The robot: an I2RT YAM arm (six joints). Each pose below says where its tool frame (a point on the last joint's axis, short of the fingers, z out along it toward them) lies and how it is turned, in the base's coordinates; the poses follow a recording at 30 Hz.
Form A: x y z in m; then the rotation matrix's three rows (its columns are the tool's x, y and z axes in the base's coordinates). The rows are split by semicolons.
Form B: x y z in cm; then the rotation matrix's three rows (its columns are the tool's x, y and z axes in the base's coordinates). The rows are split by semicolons. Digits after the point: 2 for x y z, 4 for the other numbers.
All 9 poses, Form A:
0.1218, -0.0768, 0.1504; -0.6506, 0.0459, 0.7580; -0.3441, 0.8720, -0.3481; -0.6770, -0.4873, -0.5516
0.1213, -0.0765, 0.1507; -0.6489, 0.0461, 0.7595; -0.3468, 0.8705, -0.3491; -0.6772, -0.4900, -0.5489
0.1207, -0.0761, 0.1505; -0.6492, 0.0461, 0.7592; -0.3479, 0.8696, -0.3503; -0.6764, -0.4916, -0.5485
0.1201, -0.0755, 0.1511; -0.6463, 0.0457, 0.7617; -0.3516, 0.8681, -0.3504; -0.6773, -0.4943, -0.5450
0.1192, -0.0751, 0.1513; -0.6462, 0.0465, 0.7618; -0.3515, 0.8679, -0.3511; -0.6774, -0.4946, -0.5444
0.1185, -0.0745, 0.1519; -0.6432, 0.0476, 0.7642; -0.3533, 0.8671, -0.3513; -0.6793, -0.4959, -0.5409
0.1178, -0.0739, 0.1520; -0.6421, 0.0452, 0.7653; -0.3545, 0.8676, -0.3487; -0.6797, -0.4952, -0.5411
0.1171, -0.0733, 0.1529; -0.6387, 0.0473, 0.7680; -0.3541, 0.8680, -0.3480; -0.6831, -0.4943, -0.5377
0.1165, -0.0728, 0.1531; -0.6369, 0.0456, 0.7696; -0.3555, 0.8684, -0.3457; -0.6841, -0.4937, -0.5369
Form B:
12.18, -7.68, 15.04; -0.6506, 0.0459, 0.7580; -0.3441, 0.8720, -0.3481; -0.6770, -0.4873, -0.5516
12.13, -7.65, 15.07; -0.6489, 0.0461, 0.7595; -0.3468, 0.8705, -0.3491; -0.6772, -0.4900, -0.5489
12.07, -7.61, 15.05; -0.6492, 0.0461, 0.7592; -0.3479, 0.8696, -0.3503; -0.6764, -0.4916, -0.5485
12.01, -7.55, 15.11; -0.6463, 0.0457, 0.7617; -0.3516, 0.8681, -0.3504; -0.6773, -0.4943, -0.5450
11.92, -7.51, 15.13; -0.6462, 0.0465, 0.7618; -0.3515, 0.8679, -0.3511; -0.6774, -0.4946, -0.5444
11.85, -7.45, 15.19; -0.6432, 0.0476, 0.7642; -0.3533, 0.8671, -0.3513; -0.6793, -0.4959, -0.5409
11.78, -7.39, 15.20; -0.6421, 0.0452, 0.7653; -0.3545, 0.8676, -0.3487; -0.6797, -0.4952, -0.5411
11.71, -7.33, 15.29; -0.6387, 0.0473, 0.7680; -0.3541, 0.8680, -0.3480; -0.6831, -0.4943, -0.5377
11.65, -7.28, 15.31; -0.6369, 0.0456, 0.7696; -0.3555, 0.8684, -0.3457; -0.6841, -0.4937, -0.5369

